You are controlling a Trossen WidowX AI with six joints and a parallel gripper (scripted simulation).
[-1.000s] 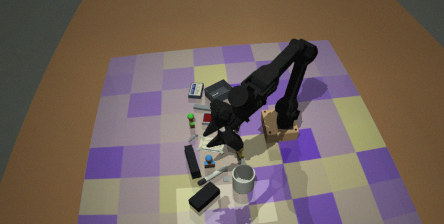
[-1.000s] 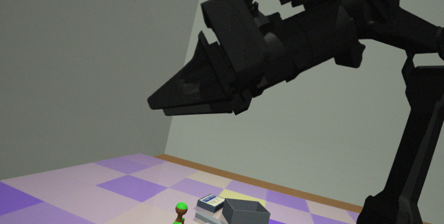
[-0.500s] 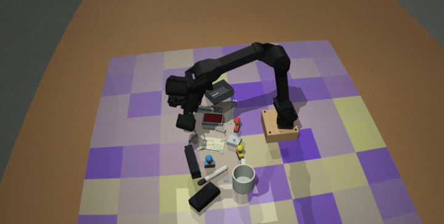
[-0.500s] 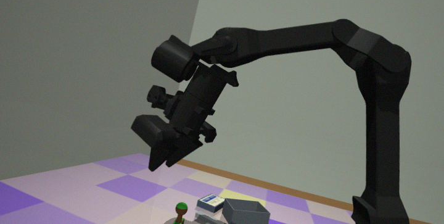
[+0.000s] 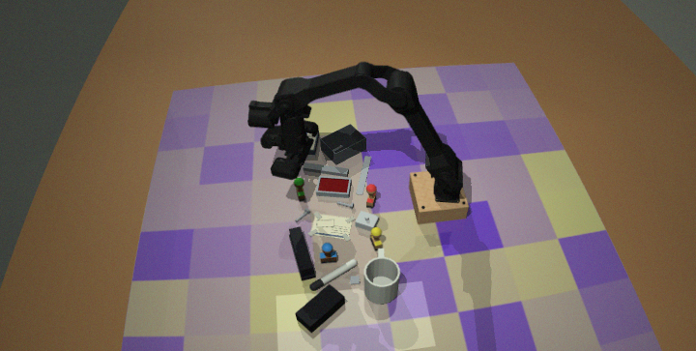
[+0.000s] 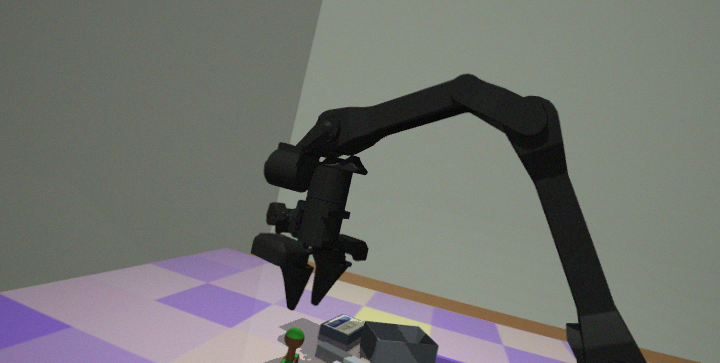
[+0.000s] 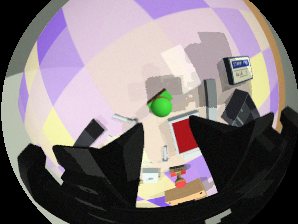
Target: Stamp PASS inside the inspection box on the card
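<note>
The green-knobbed stamp is 8 cm below my gripper tip. Also, from my gripper tip: red ink pad 9 cm below, 9 cm behind, 3 cm to the right; then white card 10 cm to the left, 10 cm below, 10 cm behind; then red stamp 19 cm behind, 8 cm below, 1 cm to the left.
</note>
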